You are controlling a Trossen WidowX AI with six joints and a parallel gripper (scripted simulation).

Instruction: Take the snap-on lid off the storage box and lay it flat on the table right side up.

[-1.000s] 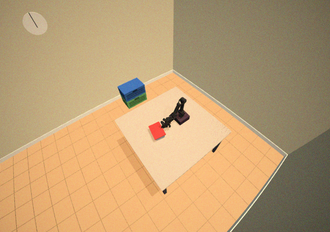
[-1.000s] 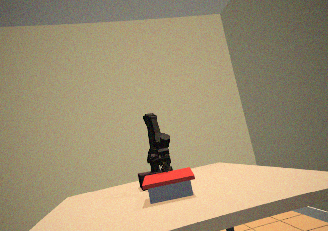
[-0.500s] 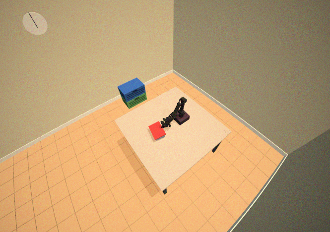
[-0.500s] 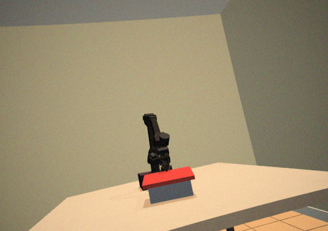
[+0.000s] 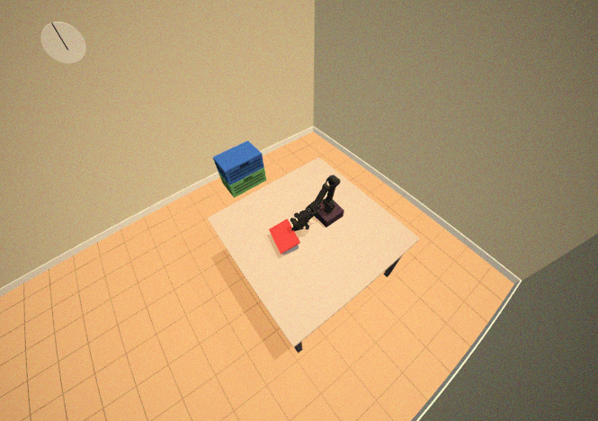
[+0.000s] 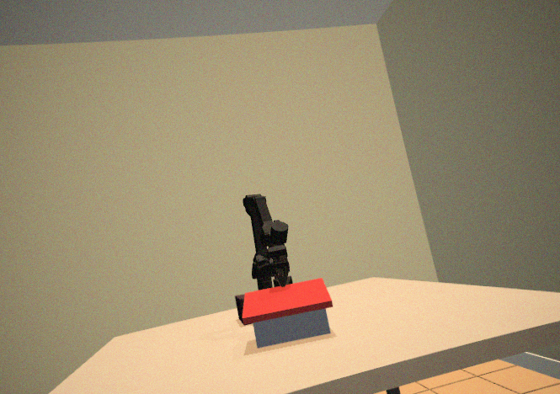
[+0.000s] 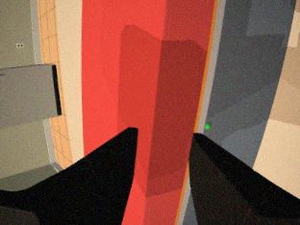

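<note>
The red lid lies 7 cm ahead of my gripper tip, 1 cm to the right of it and 2 cm below it. Round my gripper tip: grey-blue box 7 cm ahead, 1 cm to the right, 8 cm below.
</note>
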